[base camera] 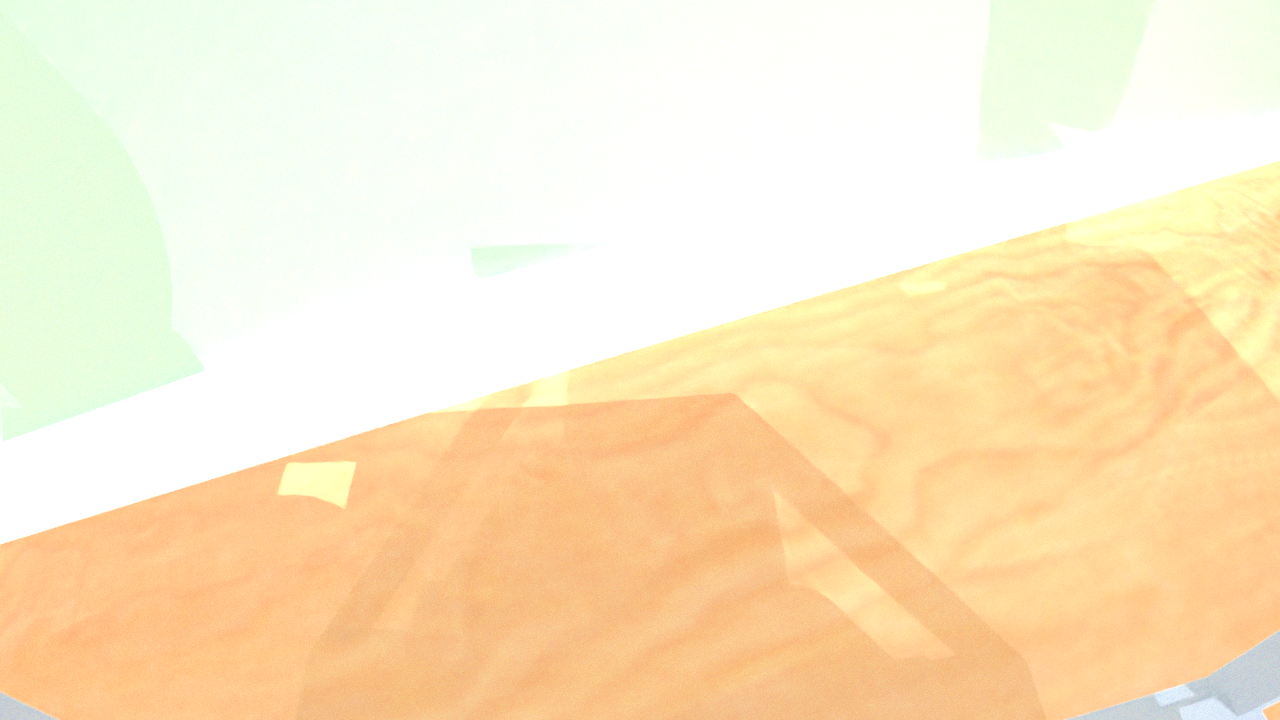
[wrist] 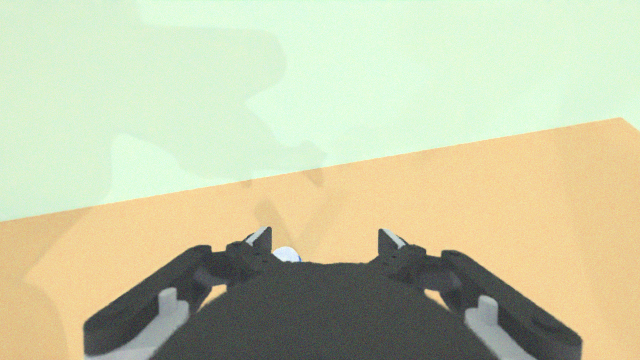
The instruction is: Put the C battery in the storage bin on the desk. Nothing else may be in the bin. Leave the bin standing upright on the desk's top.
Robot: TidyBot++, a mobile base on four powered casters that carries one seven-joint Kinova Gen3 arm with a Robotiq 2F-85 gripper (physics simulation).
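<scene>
My gripper is open and empty in the wrist view, with its fingers wide apart over the desk. A small rounded white top with a trace of blue shows just right of the left fingertip. The gripper's dark body hides the rest of it, and too little shows to tell whether it is the C battery. It is not between closed fingers. The storage bin does not show in either view. The gripper does not show in the base view.
A pale green wall stands behind the desk's far edge, and the desk's far right corner shows at the right. In the base view a wood-grained surface with shadows meets a bright white band below the wall.
</scene>
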